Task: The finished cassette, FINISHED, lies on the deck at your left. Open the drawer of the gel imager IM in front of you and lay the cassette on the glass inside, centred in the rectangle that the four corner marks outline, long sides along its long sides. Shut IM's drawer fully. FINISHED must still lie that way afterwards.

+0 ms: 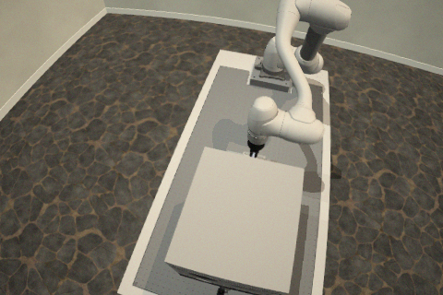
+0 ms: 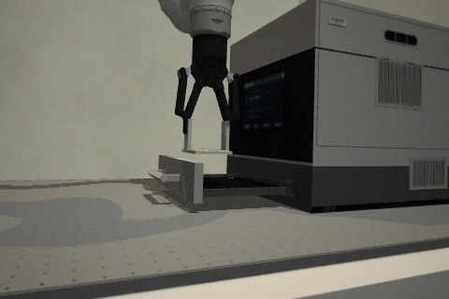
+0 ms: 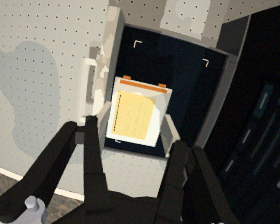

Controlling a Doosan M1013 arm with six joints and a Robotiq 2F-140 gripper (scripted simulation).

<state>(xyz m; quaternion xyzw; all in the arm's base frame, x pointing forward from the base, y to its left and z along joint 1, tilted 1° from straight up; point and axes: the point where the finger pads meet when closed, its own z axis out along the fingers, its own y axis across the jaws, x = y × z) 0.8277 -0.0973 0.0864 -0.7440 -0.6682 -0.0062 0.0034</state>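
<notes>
My gripper is now 1 cm to the right of the cassette FINISHED and 3 cm above it.
</notes>
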